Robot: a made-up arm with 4 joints.
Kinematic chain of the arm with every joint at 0, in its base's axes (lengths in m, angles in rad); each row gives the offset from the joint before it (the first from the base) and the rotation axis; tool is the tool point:
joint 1: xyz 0 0 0.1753 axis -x
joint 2: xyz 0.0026 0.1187 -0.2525 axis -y
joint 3: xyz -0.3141 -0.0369 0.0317 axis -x
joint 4: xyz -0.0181 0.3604 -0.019 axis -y
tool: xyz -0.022 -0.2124 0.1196
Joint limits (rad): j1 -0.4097..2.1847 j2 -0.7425..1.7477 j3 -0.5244..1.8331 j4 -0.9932..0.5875
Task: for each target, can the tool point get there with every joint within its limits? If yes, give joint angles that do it. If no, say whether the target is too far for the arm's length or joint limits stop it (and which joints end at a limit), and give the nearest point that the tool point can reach.
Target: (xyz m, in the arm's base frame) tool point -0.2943 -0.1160 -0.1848
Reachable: yes | joints 1.0652 0.1748 0.5990 -0.4799
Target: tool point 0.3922 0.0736 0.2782
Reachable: no: joint limits stop it (at a limit: joint 1, joint 2, joint 3) | nearest point -0.0681 0.1475 0.2778 | short by 0.466 m
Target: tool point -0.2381 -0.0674 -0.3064
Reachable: yes | joints 0.5638 1.1919 -0.2849 -0.7556
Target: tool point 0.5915 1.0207 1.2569
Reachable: no: too far | nearest point -0.1284 0.1819 0.3176 | short by 1.451 m
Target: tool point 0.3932 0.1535 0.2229
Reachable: no: joint limits stop it (at a limit: joint 2, joint 3, joint 4) | nearest point -0.0678 0.1722 0.2287 | short by 0.461 m
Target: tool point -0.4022 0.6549 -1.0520
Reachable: no: too far | nearest point -0.1530 0.3274 -0.4383 | short by 0.739 m
